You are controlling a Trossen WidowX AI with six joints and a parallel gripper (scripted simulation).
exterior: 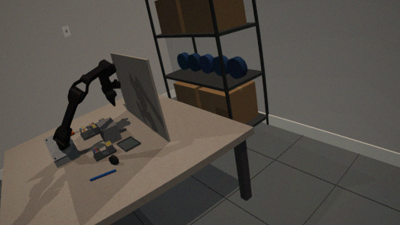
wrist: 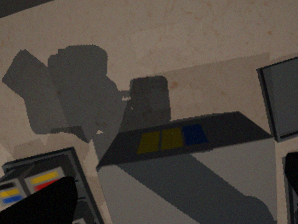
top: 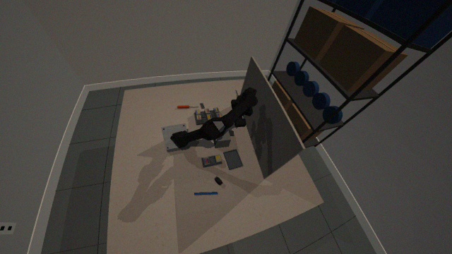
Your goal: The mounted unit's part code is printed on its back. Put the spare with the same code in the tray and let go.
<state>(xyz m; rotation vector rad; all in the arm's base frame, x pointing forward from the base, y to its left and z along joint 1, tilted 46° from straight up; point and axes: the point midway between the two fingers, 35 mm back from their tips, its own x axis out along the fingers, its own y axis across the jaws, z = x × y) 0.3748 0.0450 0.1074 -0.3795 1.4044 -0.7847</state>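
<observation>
The grey spare lies 25 cm to the left of my gripper tip, 18 cm behind it and 16 cm below it. From my gripper tip the other things lie so: tall grey board: 15 cm ahead, 3 cm to the right, 3 cm above; shallow tray: 19 cm below, 18 cm to the right, 6 cm behind; grey mounted unit: 15 cm below, 8 cm behind, 2 cm to the left.
</observation>
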